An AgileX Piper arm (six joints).
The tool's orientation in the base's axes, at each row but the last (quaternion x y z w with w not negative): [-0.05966, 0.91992, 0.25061, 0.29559]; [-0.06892, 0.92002, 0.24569, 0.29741]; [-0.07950, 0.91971, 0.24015, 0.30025]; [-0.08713, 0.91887, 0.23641, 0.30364]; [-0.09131, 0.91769, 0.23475, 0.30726]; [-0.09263, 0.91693, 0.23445, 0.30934]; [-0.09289, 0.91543, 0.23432, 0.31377]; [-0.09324, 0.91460, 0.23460, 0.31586]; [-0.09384, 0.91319, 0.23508, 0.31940]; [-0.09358, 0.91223, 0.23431, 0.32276]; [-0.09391, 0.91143, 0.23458, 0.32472]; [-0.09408, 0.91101, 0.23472, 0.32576]
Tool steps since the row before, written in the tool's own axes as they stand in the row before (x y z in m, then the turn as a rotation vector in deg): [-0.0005, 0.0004, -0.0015, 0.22, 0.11, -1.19]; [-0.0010, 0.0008, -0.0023, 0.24, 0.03, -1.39]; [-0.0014, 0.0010, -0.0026, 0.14, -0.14, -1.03]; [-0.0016, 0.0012, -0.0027, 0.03, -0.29, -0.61]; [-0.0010, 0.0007, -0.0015, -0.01, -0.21, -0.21]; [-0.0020, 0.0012, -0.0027, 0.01, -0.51, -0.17]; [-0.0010, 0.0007, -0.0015, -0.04, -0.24, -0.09]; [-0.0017, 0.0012, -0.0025, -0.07, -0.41, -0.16]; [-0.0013, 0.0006, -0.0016, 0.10, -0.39, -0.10]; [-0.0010, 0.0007, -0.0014, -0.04, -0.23, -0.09]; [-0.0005, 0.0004, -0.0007, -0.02, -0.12, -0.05]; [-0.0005, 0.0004, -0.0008, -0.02, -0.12, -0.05]
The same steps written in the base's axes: [-0.0005, -0.0004, 0.0015, -0.82, -0.49, 0.75]; [-0.0006, -0.0005, 0.0025, -0.92, -0.65, 0.85]; [-0.0005, -0.0004, 0.0031, -0.60, -0.63, 0.59]; [-0.0005, -0.0002, 0.0033, -0.25, -0.55, 0.30]; [-0.0002, -0.0001, 0.0019, -0.04, -0.29, 0.07]; [-0.0002, -0.0002, 0.0036, 0.06, -0.53, -0.08]; [-0.0002, -0.0001, 0.0019, 0.06, -0.25, 0.00]; [-0.0004, -0.0001, 0.0032, 0.10, -0.43, 0.00]; [0.0000, -0.0002, 0.0021, -0.01, -0.39, -0.14]; [-0.0002, -0.0001, 0.0018, 0.06, -0.24, 0.00]; [-0.0001, 0.0000, 0.0009, 0.03, -0.13, 0.00]; [-0.0002, 0.0000, 0.0010, 0.03, -0.13, 0.00]
